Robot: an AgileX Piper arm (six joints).
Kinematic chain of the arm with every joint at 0, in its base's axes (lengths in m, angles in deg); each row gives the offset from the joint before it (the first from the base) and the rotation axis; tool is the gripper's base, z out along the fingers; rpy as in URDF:
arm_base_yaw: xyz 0 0 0.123 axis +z
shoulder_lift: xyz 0 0 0 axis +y
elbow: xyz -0.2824 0 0.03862 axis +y
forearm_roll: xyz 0.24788 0 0.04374 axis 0.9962 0 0.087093
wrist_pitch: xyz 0 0 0 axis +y
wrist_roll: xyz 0.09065 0 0.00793 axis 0.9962 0 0.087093
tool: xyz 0 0 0 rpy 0 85.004 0
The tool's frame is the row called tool.
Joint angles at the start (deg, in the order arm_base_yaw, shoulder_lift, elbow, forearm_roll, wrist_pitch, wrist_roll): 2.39 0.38 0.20 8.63 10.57 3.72
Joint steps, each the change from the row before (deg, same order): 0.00 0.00 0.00 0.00 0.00 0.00; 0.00 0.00 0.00 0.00 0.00 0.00; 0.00 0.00 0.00 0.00 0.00 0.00; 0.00 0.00 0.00 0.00 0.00 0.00; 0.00 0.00 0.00 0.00 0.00 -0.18; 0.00 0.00 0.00 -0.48 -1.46 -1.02; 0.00 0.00 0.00 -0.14 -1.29 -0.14; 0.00 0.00 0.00 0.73 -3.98 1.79; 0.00 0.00 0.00 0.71 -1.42 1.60; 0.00 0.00 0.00 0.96 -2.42 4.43; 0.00 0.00 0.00 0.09 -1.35 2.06; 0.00 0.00 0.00 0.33 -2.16 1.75
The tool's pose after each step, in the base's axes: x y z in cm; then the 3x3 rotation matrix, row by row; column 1 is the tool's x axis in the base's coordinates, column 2 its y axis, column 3 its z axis. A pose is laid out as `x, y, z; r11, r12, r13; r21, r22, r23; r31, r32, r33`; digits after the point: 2 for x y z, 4 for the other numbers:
5.65, 0.49, 19.52; -0.1173, -0.0453, 0.9921; 0.2066, 0.9760, 0.0690; -0.9714, 0.2131, -0.1051
5.65, 0.49, 19.52; -0.1173, -0.0453, 0.9921; 0.2066, 0.9760, 0.0690; -0.9714, 0.2131, -0.1051
5.65, 0.49, 19.52; -0.1173, -0.0453, 0.9921; 0.2066, 0.9760, 0.0690; -0.9714, 0.2131, -0.1051
5.65, 0.49, 19.52; -0.1173, -0.0453, 0.9921; 0.2066, 0.9760, 0.0690; -0.9714, 0.2131, -0.1051
5.65, 0.49, 19.52; -0.1172, -0.0456, 0.9921; 0.2036, 0.9766, 0.0690; -0.9720, 0.2100, -0.1051
5.67, 0.44, 19.74; -0.0906, -0.0483, 0.9947; 0.1797, 0.9816, 0.0640; -0.9795, 0.1846, -0.0802
5.69, 0.41, 19.94; -0.0679, -0.0492, 0.9965; 0.1764, 0.9825, 0.0606; -0.9820, 0.1799, -0.0581
5.71, 0.33, 20.57; -0.0010, -0.0530, 0.9986; 0.2232, 0.9734, 0.0519; -0.9748, 0.2230, 0.0108
5.70, 0.30, 20.79; 0.0214, -0.0562, 0.9982; 0.2635, 0.9634, 0.0486; -0.9644, 0.2620, 0.0354
5.68, 0.24, 21.17; 0.0573, -0.0661, 0.9962; 0.3547, 0.9341, 0.0416; -0.9332, 0.3510, 0.0770
5.67, 0.20, 21.38; 0.0777, -0.0732, 0.9943; 0.3904, 0.9199, 0.0372; -0.9174, 0.3853, 0.1001
5.63, 0.13, 21.72; 0.1113, -0.0849, 0.9901; 0.4248, 0.9048, 0.0298; -0.8984, 0.4173, 0.1368

